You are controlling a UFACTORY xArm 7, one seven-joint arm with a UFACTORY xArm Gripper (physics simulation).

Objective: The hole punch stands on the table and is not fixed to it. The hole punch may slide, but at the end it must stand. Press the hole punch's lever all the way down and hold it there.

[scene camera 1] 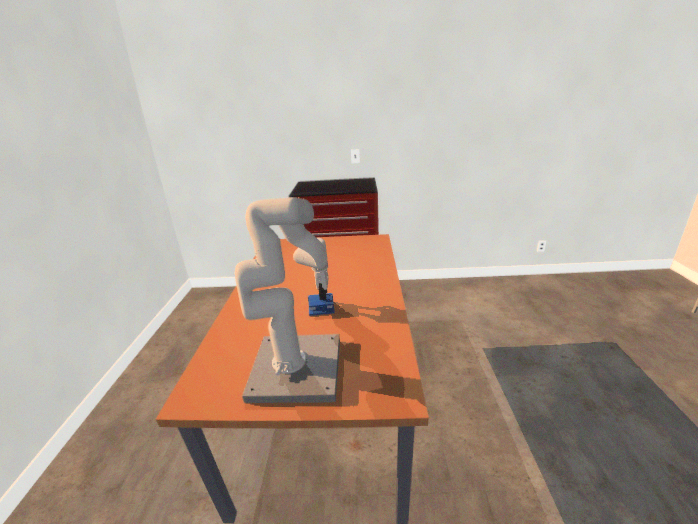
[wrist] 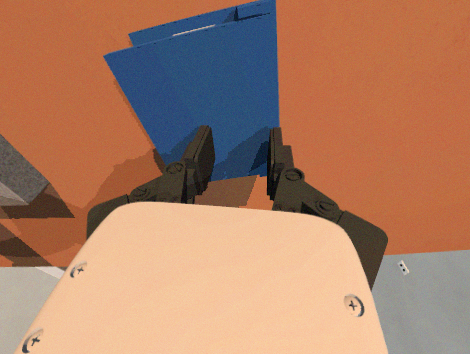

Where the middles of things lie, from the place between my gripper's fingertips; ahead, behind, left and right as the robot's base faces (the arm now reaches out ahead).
Now: hand 20 mm past the broad blue lever point(wrist: 223, 76), 20 mm above it and 10 mm to the right of it.
